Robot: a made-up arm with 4 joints. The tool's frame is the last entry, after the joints.
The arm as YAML. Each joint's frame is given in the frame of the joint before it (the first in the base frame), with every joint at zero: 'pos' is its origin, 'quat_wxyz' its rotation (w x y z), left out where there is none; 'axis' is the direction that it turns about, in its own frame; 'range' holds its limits. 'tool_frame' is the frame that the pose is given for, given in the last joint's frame.
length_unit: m
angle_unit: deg
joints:
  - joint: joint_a
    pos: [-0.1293, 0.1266, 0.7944]
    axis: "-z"
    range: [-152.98, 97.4]
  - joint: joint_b
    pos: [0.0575, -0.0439, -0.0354]
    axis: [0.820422, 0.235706, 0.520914]
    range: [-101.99, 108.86]
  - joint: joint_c
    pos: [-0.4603, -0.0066, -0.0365]
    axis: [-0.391, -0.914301, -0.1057]
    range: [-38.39, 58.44]
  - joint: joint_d
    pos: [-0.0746, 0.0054, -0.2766]
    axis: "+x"
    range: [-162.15, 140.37]
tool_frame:
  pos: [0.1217, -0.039, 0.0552]
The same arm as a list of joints. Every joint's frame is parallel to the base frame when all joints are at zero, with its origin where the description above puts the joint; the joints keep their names.
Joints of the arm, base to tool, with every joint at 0 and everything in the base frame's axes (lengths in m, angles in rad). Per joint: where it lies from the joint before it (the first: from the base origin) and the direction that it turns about. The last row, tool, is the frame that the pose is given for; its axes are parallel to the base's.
joint_a: axis -z offset -0.1293 0.1266 0.7944
joint_b: axis 0.820422 0.235706 0.520914 offset 0.0575 -0.0439 -0.0354
joint_c: axis -0.391 -0.914301 -0.1057 offset -0.4603 -0.0066 -0.0365
joint_d: axis +x offset -0.0746 0.0054 -0.2766
tool: offset 0.1217 -0.0390 0.0552
Joint limits (rad, base to tool): -2.6700..1.7000 -1.7801..1.9000 -0.6700..1.0200 -2.8301..2.4499

